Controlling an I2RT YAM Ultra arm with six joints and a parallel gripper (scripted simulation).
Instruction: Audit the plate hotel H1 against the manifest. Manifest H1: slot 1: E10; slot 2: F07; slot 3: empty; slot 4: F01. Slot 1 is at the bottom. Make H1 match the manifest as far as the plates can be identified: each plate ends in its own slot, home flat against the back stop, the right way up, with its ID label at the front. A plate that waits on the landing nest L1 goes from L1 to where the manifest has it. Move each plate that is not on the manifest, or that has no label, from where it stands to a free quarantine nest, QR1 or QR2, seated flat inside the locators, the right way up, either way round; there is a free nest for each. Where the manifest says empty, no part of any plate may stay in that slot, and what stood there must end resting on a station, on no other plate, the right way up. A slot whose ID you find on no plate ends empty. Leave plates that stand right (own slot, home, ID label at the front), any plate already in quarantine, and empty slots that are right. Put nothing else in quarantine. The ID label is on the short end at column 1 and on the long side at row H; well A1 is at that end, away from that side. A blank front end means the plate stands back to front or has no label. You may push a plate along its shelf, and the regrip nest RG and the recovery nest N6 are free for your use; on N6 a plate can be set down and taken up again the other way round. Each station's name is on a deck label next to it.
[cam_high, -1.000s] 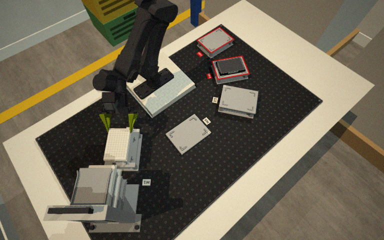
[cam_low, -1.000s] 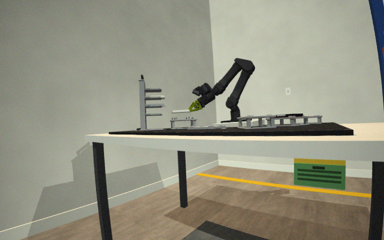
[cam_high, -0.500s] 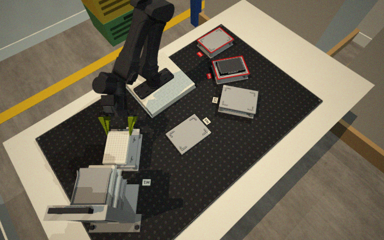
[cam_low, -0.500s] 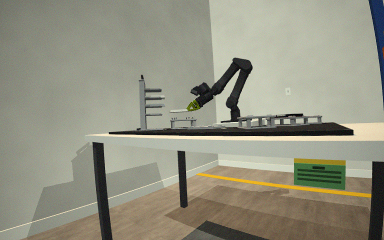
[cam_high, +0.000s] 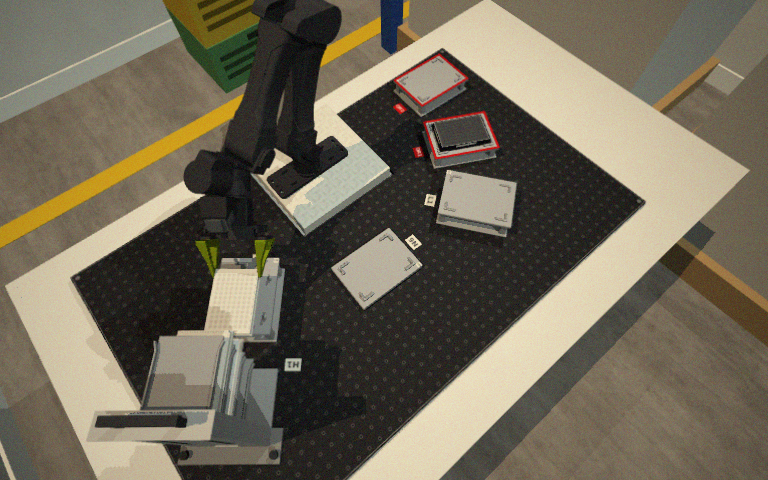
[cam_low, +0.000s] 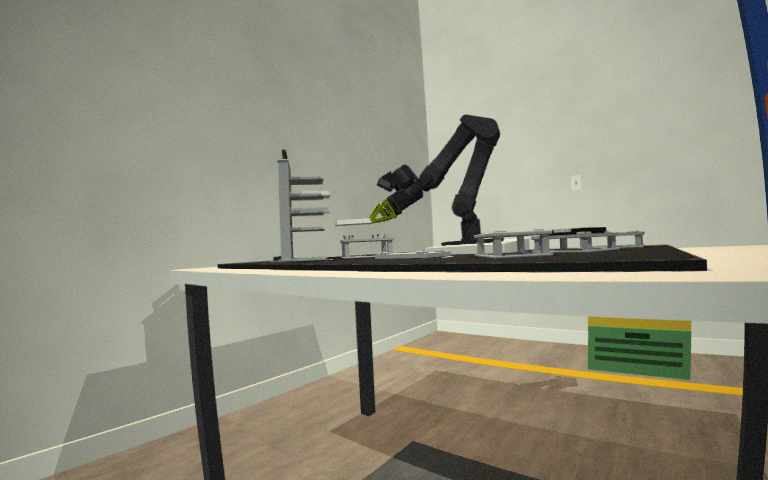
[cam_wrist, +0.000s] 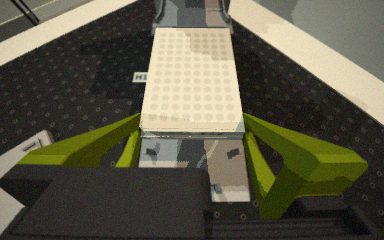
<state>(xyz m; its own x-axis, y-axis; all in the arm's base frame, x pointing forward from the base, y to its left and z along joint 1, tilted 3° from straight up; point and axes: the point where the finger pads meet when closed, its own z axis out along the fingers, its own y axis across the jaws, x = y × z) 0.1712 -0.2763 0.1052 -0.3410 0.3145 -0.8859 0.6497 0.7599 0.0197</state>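
My gripper is now 40 mm to the left of the white well plate and 40 mm short of it. Round my hand: regrip nest: 70 mm below, 20 mm ahead, 10 mm to the right; H1 deck label: 180 mm ahead, 120 mm below, 20 mm to the right; plate hotel H1: 210 mm ahead, 180 mm to the right, 30 mm above.
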